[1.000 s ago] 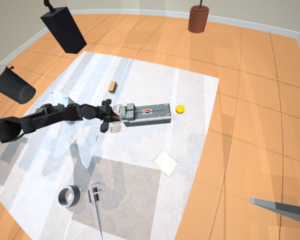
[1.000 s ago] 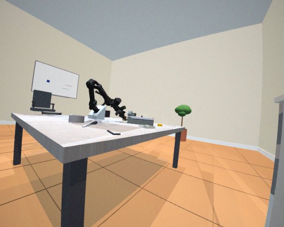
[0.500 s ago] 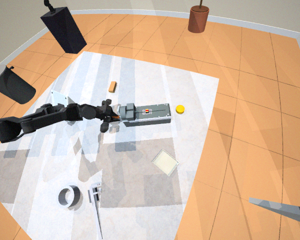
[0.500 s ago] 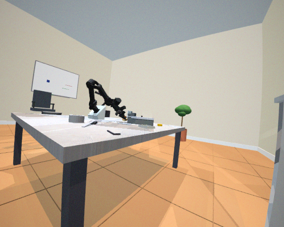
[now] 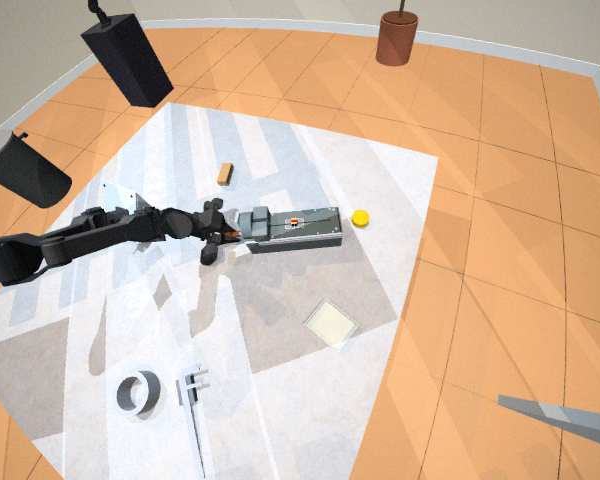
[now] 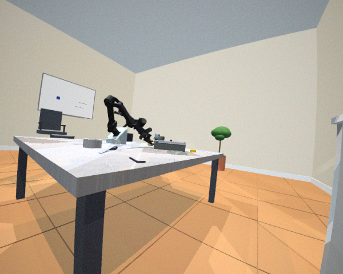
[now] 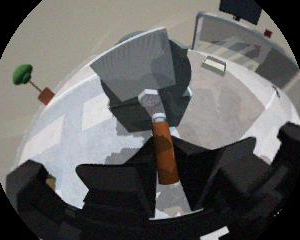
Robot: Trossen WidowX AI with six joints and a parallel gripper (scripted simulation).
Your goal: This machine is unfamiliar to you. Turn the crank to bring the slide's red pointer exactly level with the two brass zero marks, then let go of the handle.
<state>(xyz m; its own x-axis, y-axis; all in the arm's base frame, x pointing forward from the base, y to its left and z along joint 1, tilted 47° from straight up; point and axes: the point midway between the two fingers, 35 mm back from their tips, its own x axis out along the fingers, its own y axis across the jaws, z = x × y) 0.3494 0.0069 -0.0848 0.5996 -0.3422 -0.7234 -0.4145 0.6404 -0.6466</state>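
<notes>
Now: the orange-brown crank handle 20 mm behind my gripper tip, 10 mm to the right of it and 30 mm above it. The rest, counted from my gripper tip: tan block (190 mm behind, 220 mm to the left, 20 mm below); then pale square tile (320 mm ahead, 140 mm to the right, 30 mm below); then red pointer (150 mm ahead, 70 mm to the left, 50 mm above).
</notes>
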